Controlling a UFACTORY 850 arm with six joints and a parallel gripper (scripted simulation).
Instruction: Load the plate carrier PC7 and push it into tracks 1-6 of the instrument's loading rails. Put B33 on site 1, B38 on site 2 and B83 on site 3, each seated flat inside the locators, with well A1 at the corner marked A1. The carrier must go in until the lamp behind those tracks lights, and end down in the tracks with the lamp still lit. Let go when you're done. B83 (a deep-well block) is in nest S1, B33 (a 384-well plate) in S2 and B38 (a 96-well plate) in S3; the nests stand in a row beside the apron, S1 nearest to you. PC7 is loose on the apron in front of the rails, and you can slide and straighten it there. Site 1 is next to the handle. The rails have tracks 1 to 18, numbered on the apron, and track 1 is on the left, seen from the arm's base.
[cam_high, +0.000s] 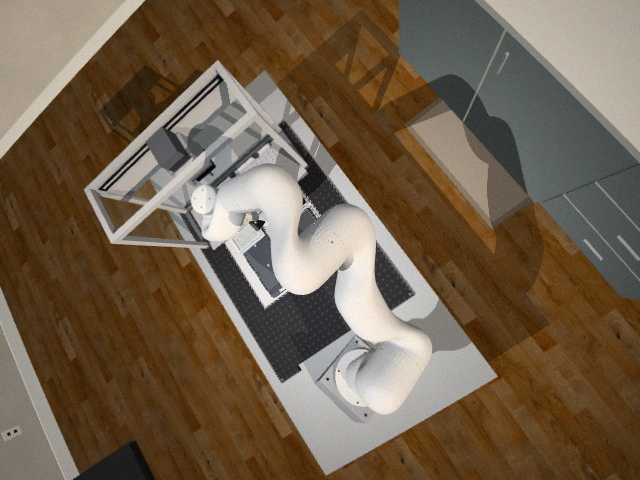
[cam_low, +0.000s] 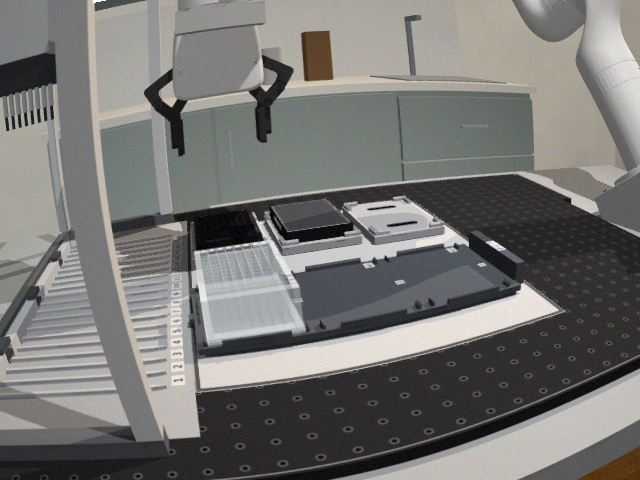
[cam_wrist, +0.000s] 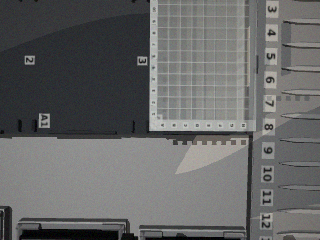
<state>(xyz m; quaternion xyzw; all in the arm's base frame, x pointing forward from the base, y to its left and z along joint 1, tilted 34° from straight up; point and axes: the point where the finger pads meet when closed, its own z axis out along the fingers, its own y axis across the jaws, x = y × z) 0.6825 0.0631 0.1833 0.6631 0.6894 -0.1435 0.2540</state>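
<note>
Right now the black welled plate is 14 cm below my hand and 10 cm to the right of it. Round my hand: perforated dark deck (15 cm below, 13 cm behind, 3 cm to the left); dark plate carrier PC7 (14 cm below, 12 cm to the left, 11 cm behind); clear deep-well block B83 (12 cm to the left, 12 cm below).
</note>
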